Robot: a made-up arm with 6 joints. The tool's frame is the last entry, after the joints.
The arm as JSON. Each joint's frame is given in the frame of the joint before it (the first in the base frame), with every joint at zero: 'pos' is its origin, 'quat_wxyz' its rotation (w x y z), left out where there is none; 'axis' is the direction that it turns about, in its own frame. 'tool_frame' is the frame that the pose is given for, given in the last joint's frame.
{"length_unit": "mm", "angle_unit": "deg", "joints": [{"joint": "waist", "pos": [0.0, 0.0, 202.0], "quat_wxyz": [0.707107, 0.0, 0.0, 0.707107], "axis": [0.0, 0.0, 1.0]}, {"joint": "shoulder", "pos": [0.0, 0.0, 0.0], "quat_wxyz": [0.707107, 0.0, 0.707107, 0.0], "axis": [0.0, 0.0, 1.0]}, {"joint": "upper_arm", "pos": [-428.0, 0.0, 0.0], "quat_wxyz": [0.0, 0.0, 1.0, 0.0], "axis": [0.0, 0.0, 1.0]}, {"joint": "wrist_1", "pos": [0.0, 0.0, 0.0], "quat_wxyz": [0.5, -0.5, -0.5, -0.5], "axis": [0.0, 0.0, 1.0]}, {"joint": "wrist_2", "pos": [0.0, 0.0, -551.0], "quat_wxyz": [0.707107, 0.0, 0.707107, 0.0], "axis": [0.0, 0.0, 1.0]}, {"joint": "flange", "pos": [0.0, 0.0, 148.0], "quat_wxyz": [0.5, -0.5, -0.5, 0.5], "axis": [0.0, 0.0, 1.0]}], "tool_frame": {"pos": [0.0, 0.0, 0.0], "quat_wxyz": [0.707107, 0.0, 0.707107, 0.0]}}
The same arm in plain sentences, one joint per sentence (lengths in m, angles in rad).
The arm has six revolute joints in a row. What follows holds with every joint at zero, and every direction is one of the base frame's.
Joint 1 lies 0.202 m along +z from the base frame's origin and rotates about +z.
Joint 2 lies at the same point as joint 1 and rotates about +y.
Joint 3 lies 0.428 m along +z from joint 2 and rotates about -y.
Joint 4 lies at the same point as joint 3 and rotates about -x.
Joint 5 lies 0.551 m along +x from joint 4 and rotates about -y.
Joint 6 lies 0.148 m along -y from joint 5 and rotates about -x.
The tool frame, which is the frame that the pose is given for, lies at the same point as joint 6; its axes are parallel to the base frame's.

